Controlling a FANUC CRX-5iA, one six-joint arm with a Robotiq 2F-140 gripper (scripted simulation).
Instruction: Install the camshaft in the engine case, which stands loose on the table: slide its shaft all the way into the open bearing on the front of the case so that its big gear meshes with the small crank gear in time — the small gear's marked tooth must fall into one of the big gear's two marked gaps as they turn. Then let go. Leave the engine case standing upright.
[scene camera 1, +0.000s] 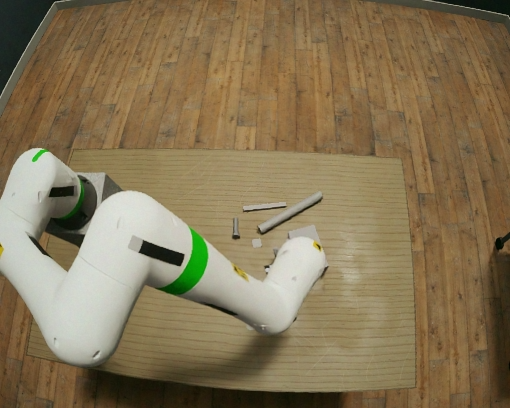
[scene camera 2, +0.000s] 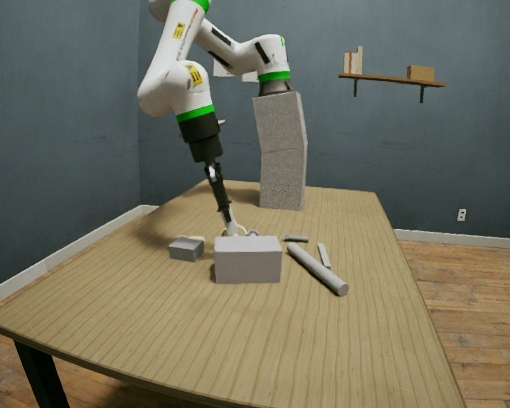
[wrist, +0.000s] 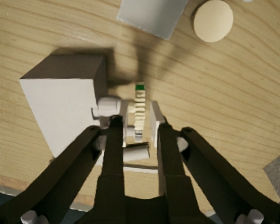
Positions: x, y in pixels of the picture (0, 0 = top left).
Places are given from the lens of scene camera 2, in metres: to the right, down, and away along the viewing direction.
my gripper (scene camera 2: 232, 230): -0.06, 0.07, 0.88
small grey block (scene camera 2: 186, 249): -0.18, 0.12, 0.86
engine case (scene camera 2: 249, 259): -0.01, 0.12, 0.75
The marked spots on the small grey block and the engine case are 0.20 m apart.
